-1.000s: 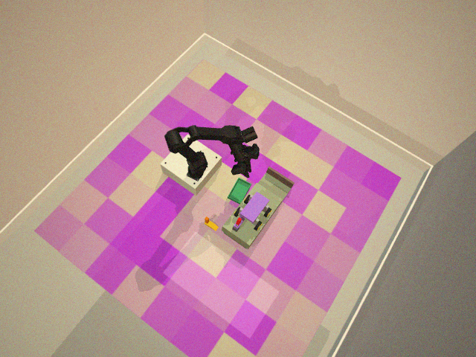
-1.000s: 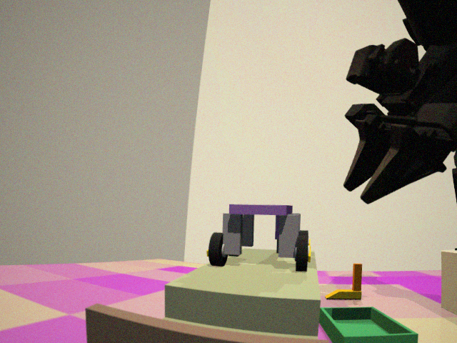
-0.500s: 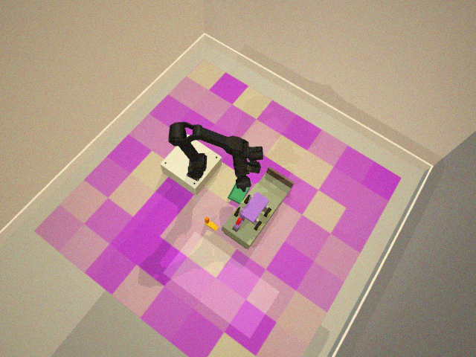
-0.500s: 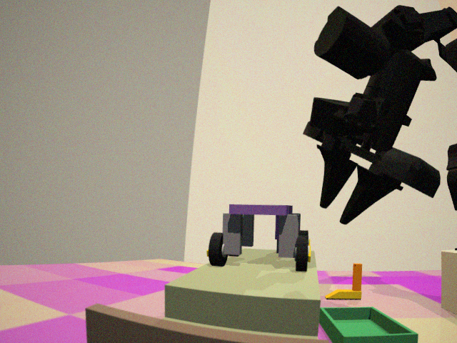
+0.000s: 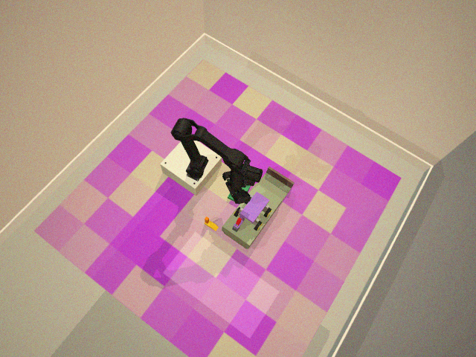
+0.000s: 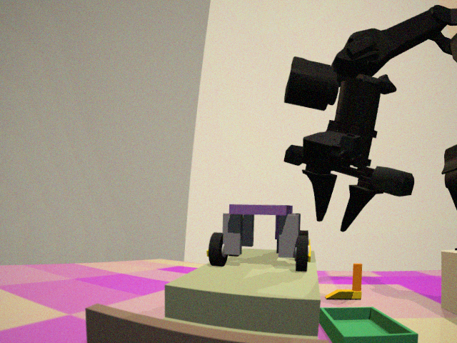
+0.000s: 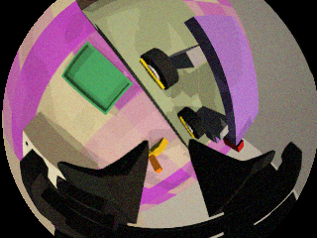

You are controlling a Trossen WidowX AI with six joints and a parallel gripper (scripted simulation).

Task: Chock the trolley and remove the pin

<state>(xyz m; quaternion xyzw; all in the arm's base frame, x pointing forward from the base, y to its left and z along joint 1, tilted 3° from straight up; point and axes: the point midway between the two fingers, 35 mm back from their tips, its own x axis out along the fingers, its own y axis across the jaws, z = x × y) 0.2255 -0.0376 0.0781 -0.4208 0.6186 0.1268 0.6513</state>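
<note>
Right now my gripper tip is 120 mm to the left of the yellow chock, 110 mm above it and 60 mm past it. From my gripper tip the other things lie so: pale green ramp: 100 mm ahead, 80 mm below; red-headed stop pin: 90 mm to the right, 60 mm ahead; trolley: 100 mm ahead, 20 mm below.
</note>
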